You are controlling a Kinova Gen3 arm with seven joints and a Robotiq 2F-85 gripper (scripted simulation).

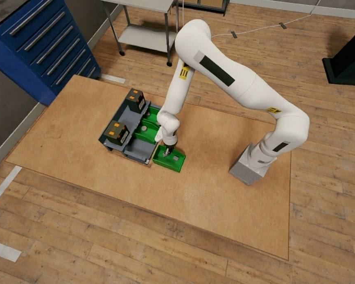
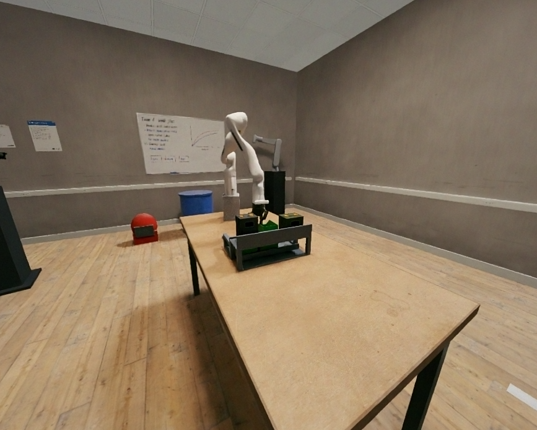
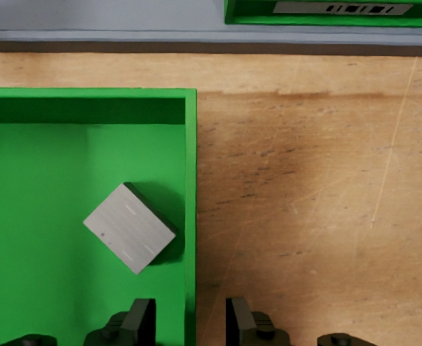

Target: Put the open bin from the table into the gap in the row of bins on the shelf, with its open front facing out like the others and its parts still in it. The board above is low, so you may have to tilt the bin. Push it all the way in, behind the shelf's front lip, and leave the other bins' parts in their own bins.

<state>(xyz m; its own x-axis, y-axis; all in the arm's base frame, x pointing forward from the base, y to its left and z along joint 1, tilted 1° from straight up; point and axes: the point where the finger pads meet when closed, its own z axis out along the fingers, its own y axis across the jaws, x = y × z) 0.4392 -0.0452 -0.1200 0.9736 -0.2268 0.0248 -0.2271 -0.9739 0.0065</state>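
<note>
Now: hand 4 cm short of the grey part, 2 cm to the right of it and 6 cm above it. Round my hand: grey shelf (21 cm ahead, 12 cm to the right).
</note>
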